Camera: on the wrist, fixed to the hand. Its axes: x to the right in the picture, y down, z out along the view.
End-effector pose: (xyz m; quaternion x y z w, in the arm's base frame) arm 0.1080 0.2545 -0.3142 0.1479 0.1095 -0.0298 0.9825
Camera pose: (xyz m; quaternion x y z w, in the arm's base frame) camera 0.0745 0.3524 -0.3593 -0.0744 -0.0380 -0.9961 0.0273
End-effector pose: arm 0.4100 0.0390 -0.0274 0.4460 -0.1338 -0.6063 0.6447
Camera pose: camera 0.5114 0.0835 -0.0052 -0.0558 -0.2892 0.7373 0.6079
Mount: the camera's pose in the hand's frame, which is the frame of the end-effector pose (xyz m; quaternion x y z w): -0.0251 0.0776 -0.0781 0.0331 -0.1899 -0.9804 0.0413
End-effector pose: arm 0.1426 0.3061 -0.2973 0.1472 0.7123 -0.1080 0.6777
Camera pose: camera 0.0983 0.4045 -0.2642 -0.6903 0.0415 -0.7204 0.0525
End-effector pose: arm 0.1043 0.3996 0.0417 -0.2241 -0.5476 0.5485 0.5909
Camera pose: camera 0.1478 0.4265 -0.0590 0.6513 -0.3364 -0.4959 0.4655
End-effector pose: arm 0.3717 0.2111 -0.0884 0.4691 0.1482 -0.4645 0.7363
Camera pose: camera 0.4394 0.2994 -0.0694 0.1898 -0.3108 0.8351 0.4124
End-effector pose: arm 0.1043 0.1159 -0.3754 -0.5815 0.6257 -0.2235 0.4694
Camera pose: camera -0.0050 0.1360 -0.3954 0.6644 0.6408 0.3797 0.0617
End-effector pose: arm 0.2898 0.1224 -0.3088 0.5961 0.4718 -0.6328 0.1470
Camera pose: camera 0.4022 0.1336 -0.3069 0.5532 -0.5550 0.2991 0.5445
